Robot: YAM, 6 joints.
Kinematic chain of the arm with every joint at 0, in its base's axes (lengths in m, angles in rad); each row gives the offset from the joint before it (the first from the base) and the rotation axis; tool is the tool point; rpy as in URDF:
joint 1: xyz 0 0 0.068 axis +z
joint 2: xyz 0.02 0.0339 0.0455 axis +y
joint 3: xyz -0.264 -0.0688 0 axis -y
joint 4: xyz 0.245 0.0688 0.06 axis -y
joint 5: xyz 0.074 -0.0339 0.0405 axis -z
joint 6: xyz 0.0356 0 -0.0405 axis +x
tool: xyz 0 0 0 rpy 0 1.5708 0
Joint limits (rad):
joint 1: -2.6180..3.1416
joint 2: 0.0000..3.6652
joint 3: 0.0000..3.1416
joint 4: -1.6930..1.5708
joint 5: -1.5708..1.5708
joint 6: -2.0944..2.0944
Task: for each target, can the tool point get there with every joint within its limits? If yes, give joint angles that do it. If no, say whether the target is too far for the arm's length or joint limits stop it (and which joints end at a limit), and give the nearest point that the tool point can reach.
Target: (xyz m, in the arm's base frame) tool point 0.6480 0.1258 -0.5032
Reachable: no: too far | nearest point 0.4740 0.0920 -0.2943 | short by 0.274 m
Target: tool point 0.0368 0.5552 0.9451
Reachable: no: too far | nearest point 0.0238 0.3585 0.6394 | short by 0.364 m
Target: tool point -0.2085 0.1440 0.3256
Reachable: yes | joints 2.4773 1.0799 0.8128 0.1353 -0.4408 0.0135
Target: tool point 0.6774 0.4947 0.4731
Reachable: no: too far | nearest point 0.4789 0.3497 0.3652 | short by 0.268 m
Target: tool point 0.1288 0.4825 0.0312
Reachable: yes | joints 1.3358 2.6371 1.4189 1.2115 0.3712 -0.8290
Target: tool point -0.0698 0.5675 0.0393
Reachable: yes | joints 1.6338 3.0477 2.7185 -0.7945 -1.2605 0.0589
